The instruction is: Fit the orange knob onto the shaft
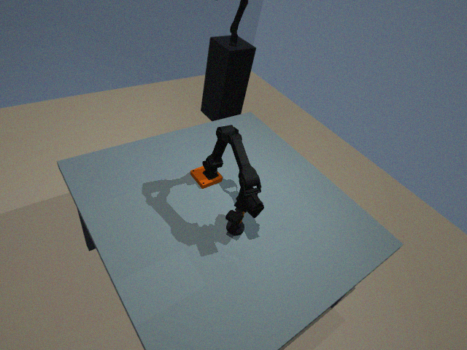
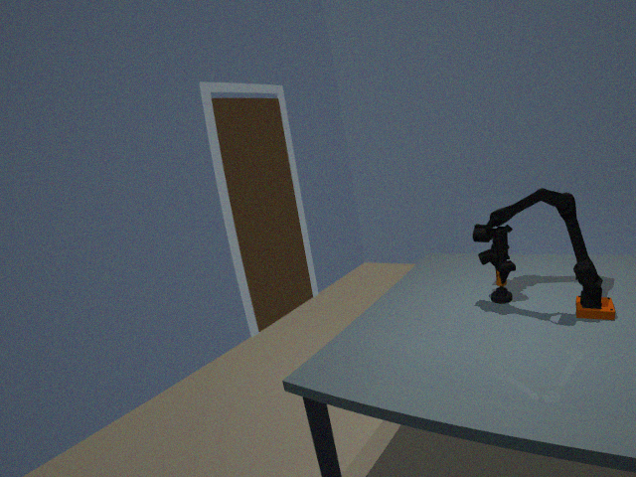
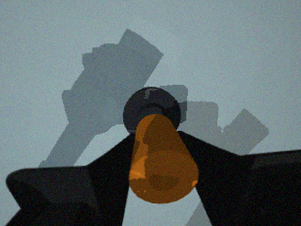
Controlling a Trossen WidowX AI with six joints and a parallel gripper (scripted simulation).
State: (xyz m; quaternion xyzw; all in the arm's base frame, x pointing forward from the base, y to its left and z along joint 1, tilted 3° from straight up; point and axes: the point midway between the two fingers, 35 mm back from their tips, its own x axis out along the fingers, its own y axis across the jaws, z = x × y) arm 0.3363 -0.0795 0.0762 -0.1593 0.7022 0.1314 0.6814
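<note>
Now: gripper tip 20 mm below the orange knob. Also, from my gripper tip: dark round pedestal (40 mm below).
</note>
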